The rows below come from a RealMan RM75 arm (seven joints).
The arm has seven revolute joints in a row. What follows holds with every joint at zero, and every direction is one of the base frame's. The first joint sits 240.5 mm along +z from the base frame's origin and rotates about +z. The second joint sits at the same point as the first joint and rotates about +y. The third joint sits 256 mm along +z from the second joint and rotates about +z. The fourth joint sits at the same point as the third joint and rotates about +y. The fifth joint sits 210 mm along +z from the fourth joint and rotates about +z. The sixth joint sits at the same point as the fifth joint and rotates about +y. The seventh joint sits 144 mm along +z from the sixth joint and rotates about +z. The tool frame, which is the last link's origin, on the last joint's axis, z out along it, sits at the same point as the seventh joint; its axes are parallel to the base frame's.
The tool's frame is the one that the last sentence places.
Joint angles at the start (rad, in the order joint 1, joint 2, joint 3, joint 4, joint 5, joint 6, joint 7):
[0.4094 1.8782 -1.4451 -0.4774 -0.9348 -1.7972 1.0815]
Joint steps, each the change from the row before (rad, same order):
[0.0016 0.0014 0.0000 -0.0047 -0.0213 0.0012 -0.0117]
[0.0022 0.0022 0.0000 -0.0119 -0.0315 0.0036 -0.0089]
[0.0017 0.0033 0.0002 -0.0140 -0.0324 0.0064 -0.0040]
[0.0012 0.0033 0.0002 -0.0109 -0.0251 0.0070 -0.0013]
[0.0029 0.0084 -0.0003 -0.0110 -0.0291 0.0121 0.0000]
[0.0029 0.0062 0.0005 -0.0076 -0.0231 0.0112 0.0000]
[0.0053 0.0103 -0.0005 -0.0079 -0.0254 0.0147 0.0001]
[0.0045 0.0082 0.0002 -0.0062 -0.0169 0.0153 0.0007]
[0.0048 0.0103 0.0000 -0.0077 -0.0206 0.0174 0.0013]
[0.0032 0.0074 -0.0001 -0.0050 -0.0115 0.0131 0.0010]
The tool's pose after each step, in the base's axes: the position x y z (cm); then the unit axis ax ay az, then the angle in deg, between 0 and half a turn. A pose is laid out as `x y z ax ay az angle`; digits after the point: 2 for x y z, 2 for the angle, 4 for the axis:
23.53 28.51 3.62 -0.8840 0.0726 0.4619 172.25
23.42 28.41 3.28 -0.8904 0.0634 0.4507 173.12
23.30 28.33 2.90 -0.8967 0.0560 0.4392 174.02
23.22 28.29 2.58 -0.9014 0.0515 0.4299 174.67
23.05 28.27 2.03 -0.9063 0.0482 0.4199 175.43
22.95 28.29 1.60 -0.9103 0.0459 0.4114 175.90
22.72 28.33 1.00 -0.9144 0.0432 0.4026 176.48
22.54 28.45 0.55 -0.9173 0.0418 0.3961 176.65
22.31 28.56 -0.01 -0.9206 0.0401 0.3885 176.91
22.14 28.65 -0.38 -0.9225 0.0393 0.3841 176.95

